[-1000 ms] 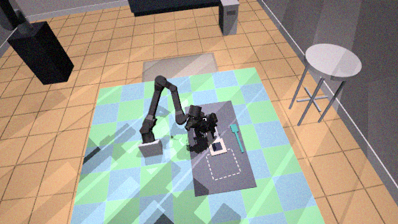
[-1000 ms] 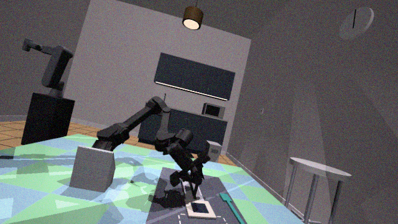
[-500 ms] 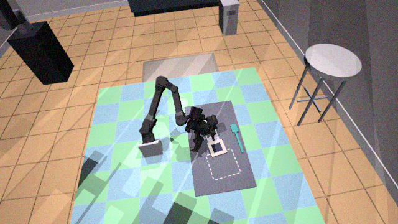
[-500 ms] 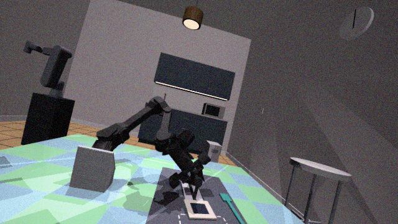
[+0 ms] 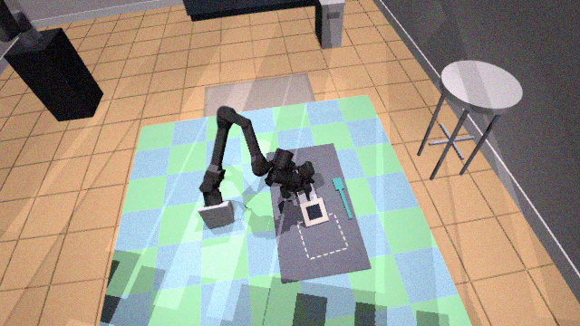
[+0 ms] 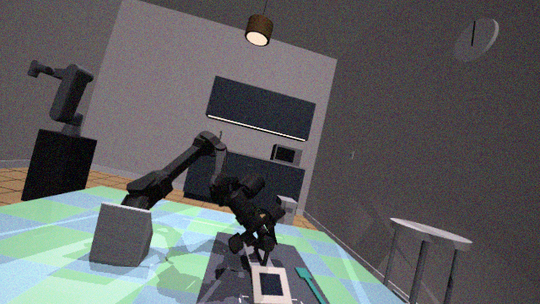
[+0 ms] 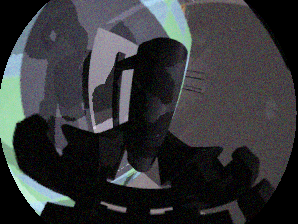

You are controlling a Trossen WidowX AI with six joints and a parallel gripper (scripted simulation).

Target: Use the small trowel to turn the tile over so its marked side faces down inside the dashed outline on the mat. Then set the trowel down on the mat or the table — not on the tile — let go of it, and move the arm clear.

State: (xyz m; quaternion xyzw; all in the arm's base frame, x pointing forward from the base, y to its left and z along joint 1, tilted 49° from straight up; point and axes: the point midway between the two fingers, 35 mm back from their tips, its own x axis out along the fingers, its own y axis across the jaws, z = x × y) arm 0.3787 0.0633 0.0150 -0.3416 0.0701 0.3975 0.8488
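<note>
Now: gripper tip 100 mm to the left of the tile and 50 mm above it. The rest, counted from my gripper tip: teal trowel 130 mm ahead, 20 mm to the right, 80 mm below; mat 10 mm behind, 40 mm to the right, 100 mm below; dark-handled float 20 mm behind, 10 mm to the right, 10 mm below.
</note>
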